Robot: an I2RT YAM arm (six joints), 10 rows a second.
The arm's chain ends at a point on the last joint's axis. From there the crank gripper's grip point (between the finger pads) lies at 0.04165 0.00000 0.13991 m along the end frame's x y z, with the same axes.
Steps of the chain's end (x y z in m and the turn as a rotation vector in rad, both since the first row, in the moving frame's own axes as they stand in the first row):
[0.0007 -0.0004 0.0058 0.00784 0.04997 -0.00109]
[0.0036 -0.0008 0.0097 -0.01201 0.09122 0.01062]
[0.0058 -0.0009 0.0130 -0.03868 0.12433 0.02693]
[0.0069 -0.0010 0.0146 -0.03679 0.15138 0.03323]
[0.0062 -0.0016 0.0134 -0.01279 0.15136 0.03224]
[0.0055 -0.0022 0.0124 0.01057 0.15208 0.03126]
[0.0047 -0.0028 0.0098 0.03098 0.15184 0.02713]
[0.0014 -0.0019 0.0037 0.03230 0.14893 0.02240]
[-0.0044 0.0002 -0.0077 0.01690 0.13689 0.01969]
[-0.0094 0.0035 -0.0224 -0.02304 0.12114 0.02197]
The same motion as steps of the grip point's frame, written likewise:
[0.0076 -0.0015 0.0035 0.00784 0.04997 -0.00109]
[0.0162 0.0014 0.0053 -0.01201 0.09122 0.01062]
[0.0227 0.0057 0.0066 -0.03868 0.12433 0.02693]
[0.0274 0.0057 0.0066 -0.03679 0.15138 0.03323]
[0.0268 0.0018 0.0055 -0.01279 0.15136 0.03224]
[0.0262 -0.0020 0.0045 0.01057 0.15208 0.03126]
[0.0254 -0.0056 0.0018 0.03098 0.15184 0.02713]
[0.0217 -0.0051 -0.0041 0.03230 0.14893 0.02240]
[0.0143 -0.0011 -0.0147 0.01690 0.13689 0.01969]
[0.0072 0.0078 -0.0285 -0.02304 0.12114 0.02197]

